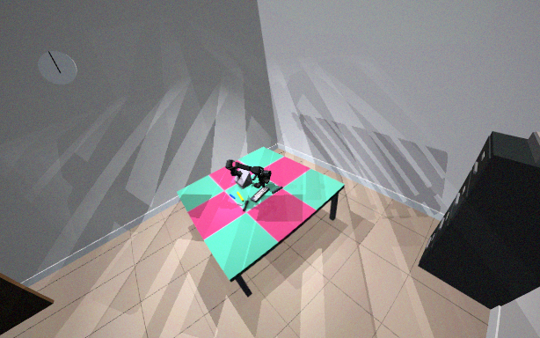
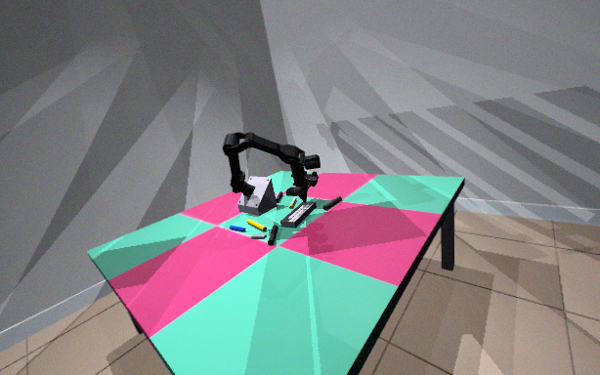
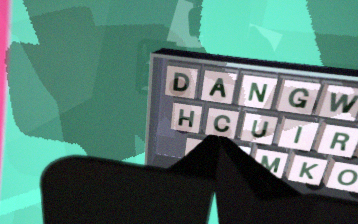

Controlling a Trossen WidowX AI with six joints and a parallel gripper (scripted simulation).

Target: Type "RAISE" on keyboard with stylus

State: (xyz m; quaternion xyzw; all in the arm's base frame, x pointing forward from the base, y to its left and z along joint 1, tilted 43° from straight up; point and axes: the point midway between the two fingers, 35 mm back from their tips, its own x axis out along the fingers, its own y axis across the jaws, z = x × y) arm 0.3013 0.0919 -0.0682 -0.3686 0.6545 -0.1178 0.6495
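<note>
My gripper tip is 100 mm past the blue stylus, 290 mm to the left of it and 30 mm above it. From my gripper tip the other things lie so: yellow marker: 80 mm behind, 230 mm to the right, 30 mm below; white stylus: 110 mm behind, 10 mm to the left, 30 mm below; grey piece: 20 mm ahead, 280 mm to the right, 30 mm below.
</note>
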